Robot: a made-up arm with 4 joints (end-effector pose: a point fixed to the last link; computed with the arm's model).
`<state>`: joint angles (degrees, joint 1 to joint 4).
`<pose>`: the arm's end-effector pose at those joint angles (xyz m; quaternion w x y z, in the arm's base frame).
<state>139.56 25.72 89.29 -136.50</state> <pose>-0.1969 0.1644 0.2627 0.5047 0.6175 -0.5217 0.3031</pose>
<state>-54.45 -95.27 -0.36 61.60</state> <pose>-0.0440 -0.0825 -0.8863 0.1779 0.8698 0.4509 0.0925</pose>
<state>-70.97 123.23 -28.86 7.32</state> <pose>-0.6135 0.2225 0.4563 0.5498 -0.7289 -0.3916 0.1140</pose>
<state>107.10 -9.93 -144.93 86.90</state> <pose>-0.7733 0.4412 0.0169 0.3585 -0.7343 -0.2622 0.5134</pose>
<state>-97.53 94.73 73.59 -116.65</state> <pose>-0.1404 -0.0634 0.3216 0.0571 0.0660 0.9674 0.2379</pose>
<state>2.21 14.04 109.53 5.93</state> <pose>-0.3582 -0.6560 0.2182 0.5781 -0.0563 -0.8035 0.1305</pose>
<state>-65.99 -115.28 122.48 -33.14</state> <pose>-0.3721 -0.1949 -0.4808 0.7636 0.3950 -0.0279 -0.5100</pose>
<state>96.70 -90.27 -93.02 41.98</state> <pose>-0.0432 0.0162 -0.8485 0.4069 0.9129 -0.0303 -0.0109</pose>
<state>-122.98 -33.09 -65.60 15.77</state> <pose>0.5514 0.4471 -0.2838 0.2936 -0.3047 0.5611 0.7114</pose>
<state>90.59 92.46 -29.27 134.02</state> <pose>-0.1005 0.2319 0.7384 0.4714 0.1706 -0.3141 -0.8063</pose>
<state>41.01 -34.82 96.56 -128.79</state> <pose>-0.2187 -0.2598 -0.0870 0.1664 -0.4930 0.0708 -0.8510</pose>
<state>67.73 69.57 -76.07 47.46</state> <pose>-0.1880 -0.0441 0.8389 0.3491 0.0539 0.3514 -0.8670</pose>
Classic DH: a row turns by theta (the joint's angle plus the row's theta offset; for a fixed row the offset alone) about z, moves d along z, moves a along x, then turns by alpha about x. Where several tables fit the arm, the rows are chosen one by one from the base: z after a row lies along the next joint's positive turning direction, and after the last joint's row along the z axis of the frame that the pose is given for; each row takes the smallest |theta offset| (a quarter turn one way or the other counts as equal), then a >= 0, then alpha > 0; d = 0 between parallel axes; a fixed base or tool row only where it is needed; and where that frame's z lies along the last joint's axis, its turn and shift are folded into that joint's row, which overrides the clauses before.
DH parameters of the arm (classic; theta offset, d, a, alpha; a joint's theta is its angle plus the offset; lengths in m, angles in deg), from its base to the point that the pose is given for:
base (fixed): 0 0 0 180
joint 1: -90 0.0001 0.0204 90
joint 2: -90 0.1155 0.0974 90
joint 3: 0 0.6059 -0.0296 90
joint 4: 90 0.0227 0.0895 90
tool (fixed): 90 0.2626 0 0

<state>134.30 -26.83 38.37 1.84</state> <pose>-0.3612 0.6885 -0.0574 0.2898 -0.2049 -0.3401 -0.8709</pose>
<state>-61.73 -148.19 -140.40 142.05</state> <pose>-0.5477 -0.0676 -0.6289 0.2644 0.3157 -0.9058 0.0993</pose>
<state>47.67 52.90 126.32 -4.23</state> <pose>-0.5179 -0.0370 0.5233 0.5113 -0.5260 -0.6564 0.1761</pose>
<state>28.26 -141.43 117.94 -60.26</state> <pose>-0.0939 0.4245 -0.2899 0.1742 0.3646 0.0745 -0.9117</pose>
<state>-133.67 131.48 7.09 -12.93</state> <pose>-0.4203 -0.5718 0.2469 0.0711 -0.3448 -0.8861 0.3013</pose>
